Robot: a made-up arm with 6 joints.
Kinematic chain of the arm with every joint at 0, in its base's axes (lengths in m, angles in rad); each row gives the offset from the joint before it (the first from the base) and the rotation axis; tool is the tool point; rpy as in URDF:
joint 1: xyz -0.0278 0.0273 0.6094 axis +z
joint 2: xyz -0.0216 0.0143 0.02 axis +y
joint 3: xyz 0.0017 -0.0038 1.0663 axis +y
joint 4: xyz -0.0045 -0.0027 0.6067 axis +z
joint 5: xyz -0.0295 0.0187 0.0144 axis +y
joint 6: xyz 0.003 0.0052 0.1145 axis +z
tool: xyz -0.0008 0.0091 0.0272 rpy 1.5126 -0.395 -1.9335
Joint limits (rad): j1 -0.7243..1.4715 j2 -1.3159..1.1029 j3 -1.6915..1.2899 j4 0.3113..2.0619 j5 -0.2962..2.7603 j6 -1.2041..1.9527
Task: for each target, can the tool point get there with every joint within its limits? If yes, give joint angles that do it. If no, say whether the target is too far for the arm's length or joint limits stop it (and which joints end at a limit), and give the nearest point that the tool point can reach.
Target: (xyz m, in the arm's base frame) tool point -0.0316 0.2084 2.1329
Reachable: yes | joints 0.9379 0.3750 -0.7687 1.3590 2.0460 0.7743
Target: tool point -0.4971 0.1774 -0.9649
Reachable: no: joint limits stop it (at a limit: joint 2, joint 3, joint 5) | nearest point -1.0468 0.3532 0.1399 | short by 1.246 m
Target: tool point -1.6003 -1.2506 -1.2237
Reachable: no: too far | nearest point -1.0923 -0.8378 0.2047 | short by 1.571 m
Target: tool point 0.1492 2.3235 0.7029
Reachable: no: too far | nearest point 0.1124 1.6855 0.8918 | short by 0.666 m
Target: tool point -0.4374 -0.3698 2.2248
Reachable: yes | joints 0.9547 -0.0914 -0.5908 1.2917 1.0597 0.7441
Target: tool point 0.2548 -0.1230 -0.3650
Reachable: no: joint limits stop it (at a limit: joint 1, joint 2, joint 3, joint 5) | nearest point -0.1202 -1.0412 0.1406 | short by 1.113 m
